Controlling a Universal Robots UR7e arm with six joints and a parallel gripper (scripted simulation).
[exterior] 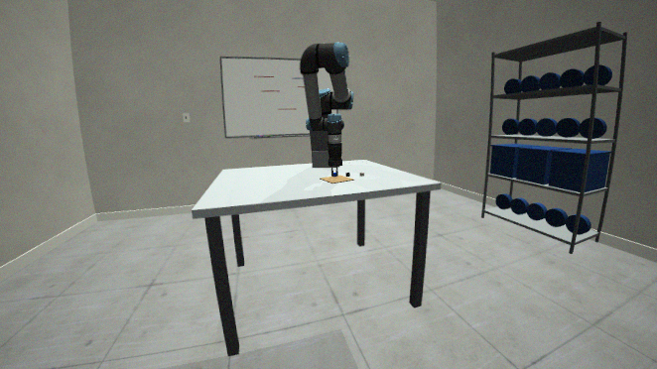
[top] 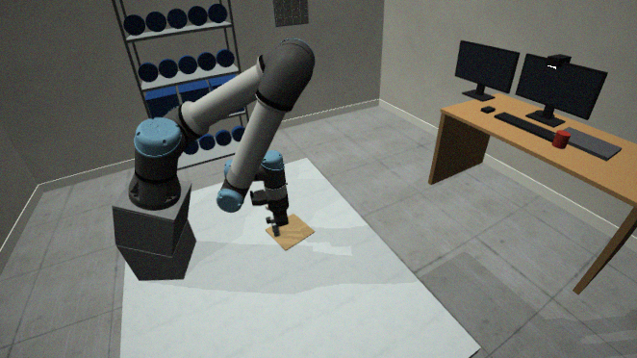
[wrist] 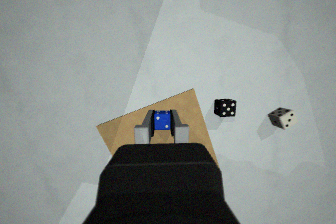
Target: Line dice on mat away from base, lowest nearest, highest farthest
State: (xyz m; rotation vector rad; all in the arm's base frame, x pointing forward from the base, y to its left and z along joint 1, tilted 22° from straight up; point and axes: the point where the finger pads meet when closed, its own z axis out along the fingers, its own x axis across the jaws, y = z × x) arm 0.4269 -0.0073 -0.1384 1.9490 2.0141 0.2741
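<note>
My gripper is now 1 cm above the blue die. Also, from my hand: tan mat (5 cm ahead, 2 cm below); then black die (1 cm behind, 8 cm to the left, 2 cm below); then white die (16 cm to the left, 2 cm below).
</note>
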